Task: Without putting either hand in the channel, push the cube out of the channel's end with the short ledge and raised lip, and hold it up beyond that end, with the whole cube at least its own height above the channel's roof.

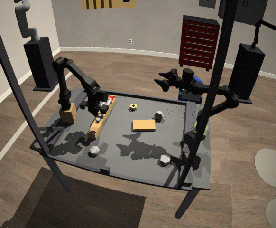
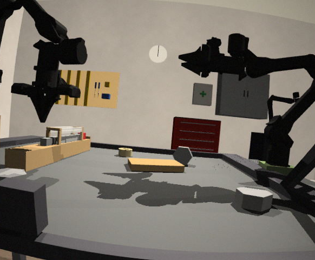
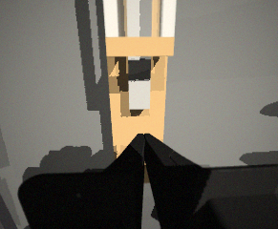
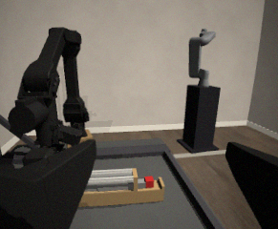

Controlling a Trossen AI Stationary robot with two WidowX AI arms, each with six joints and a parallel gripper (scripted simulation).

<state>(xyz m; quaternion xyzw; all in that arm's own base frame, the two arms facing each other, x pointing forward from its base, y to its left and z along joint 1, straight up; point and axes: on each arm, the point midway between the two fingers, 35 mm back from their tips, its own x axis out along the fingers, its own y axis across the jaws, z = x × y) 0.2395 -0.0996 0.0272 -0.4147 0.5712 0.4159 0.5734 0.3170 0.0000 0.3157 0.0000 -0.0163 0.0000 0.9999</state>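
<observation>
Right now my left hand is 27 cm short of the red cube, 4 cm to the left of it and 9 cm above it. Round my left hand: tan channel: 14 cm ahead, 2 cm to the right, 9 cm below; then tan ring: 24 cm ahead, 21 cm to the right, 13 cm below; then flat tan plate: 6 cm ahead, 31 cm to the right, 13 cm below.
</observation>
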